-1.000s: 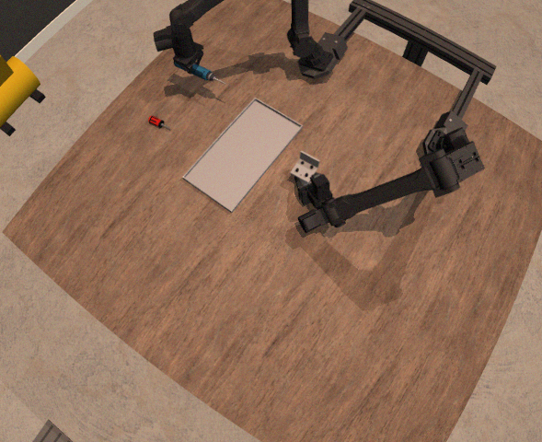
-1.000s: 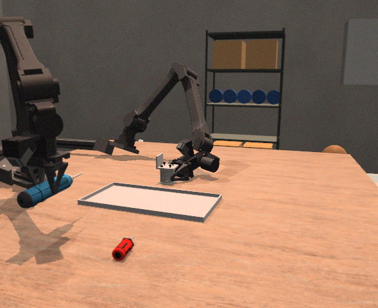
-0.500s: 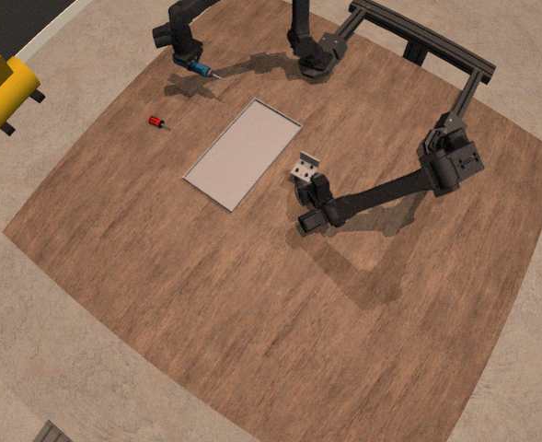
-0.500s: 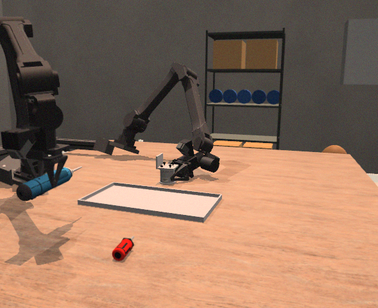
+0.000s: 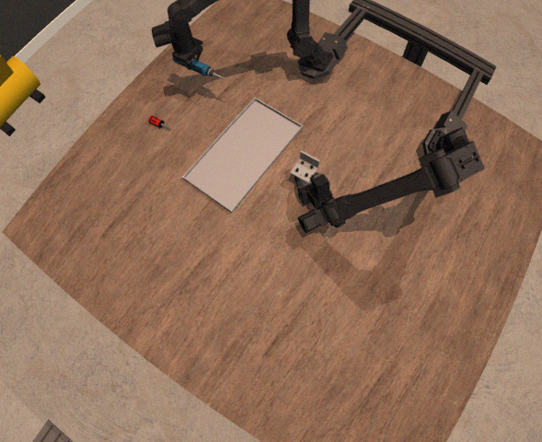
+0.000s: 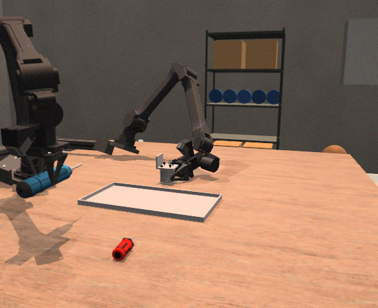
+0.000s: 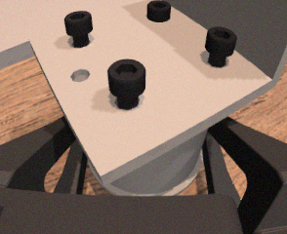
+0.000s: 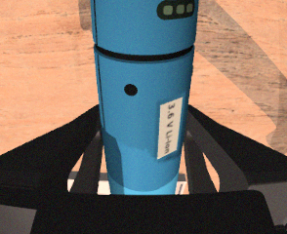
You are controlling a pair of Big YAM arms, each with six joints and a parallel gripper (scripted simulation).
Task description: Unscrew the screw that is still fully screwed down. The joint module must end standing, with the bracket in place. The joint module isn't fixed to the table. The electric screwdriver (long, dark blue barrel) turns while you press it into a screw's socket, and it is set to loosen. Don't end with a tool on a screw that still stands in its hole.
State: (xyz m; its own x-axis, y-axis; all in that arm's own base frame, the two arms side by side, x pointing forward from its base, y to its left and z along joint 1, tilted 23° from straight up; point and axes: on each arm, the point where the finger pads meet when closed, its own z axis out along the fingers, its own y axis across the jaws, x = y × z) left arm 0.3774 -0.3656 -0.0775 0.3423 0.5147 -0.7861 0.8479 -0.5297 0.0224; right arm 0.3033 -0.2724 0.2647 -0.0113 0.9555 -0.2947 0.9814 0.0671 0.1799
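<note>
The joint module lies 10 mm above my left hand. Also, from my left hand: shallow grey tray (220 mm to the right, 60 mm ahead, 20 mm below); pale l-shaped bracket (50 mm above); red manual screwdriver (550 mm to the right, 180 mm ahead, 10 mm below).
</note>
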